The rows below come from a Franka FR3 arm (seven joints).
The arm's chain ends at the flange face. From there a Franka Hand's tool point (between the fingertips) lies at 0.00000 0.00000 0.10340 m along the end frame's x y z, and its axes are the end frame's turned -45 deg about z.
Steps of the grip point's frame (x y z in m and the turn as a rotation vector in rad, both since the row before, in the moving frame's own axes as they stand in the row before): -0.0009, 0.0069, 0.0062, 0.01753, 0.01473, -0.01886; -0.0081, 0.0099, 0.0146, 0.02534, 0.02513, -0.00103; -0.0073, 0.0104, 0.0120, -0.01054, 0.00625, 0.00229; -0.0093, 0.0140, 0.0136, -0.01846, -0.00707, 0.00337; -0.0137, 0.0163, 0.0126, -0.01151, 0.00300, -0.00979; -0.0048, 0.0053, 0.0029, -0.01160, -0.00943, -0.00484; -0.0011, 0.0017, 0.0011, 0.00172, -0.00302, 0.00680; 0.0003, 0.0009, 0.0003, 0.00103, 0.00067, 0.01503; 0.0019, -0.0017, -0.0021, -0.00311, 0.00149, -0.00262
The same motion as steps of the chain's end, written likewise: 0.0045, 0.0079, 0.0062, 0.02281, -0.00198, -0.01886; 0.0013, 0.0164, 0.0147, 0.03569, -0.00015, -0.00103; 0.0010, 0.0122, 0.0120, -0.00303, 0.01187, 0.00229; 0.0025, 0.0146, 0.0136, -0.01805, 0.00805, 0.00337; 0.0008, 0.0206, 0.0126, -0.00602, 0.01026, -0.00979; 0.0002, 0.0056, 0.0029, -0.01487, 0.00153, -0.00484; 0.0008, 0.0019, 0.0011, -0.00092, -0.00335, 0.00680; 0.0009, 0.0005, 0.0003, 0.00120, -0.00025, 0.01503; -0.0002, -0.0027, -0.0021, -0.00115, 0.00325, -0.00262
